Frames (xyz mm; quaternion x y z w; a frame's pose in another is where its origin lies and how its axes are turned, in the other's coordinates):
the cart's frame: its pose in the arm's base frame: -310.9 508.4 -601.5 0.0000 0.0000 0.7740 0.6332
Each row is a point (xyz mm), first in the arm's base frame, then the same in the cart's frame.
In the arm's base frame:
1: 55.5 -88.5 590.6
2: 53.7 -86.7 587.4
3: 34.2 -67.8 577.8
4: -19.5 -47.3 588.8
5: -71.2 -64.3 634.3
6: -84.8 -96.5 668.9
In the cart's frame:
1: -657.7 -240.9 1192.1
2: -655.5 -239.5 1188.9
3: -633.2 -224.1 1179.3
4: -602.4 -175.5 1190.3
5: -608.8 -121.5 1235.8
6: -637.7 -101.8 1270.4

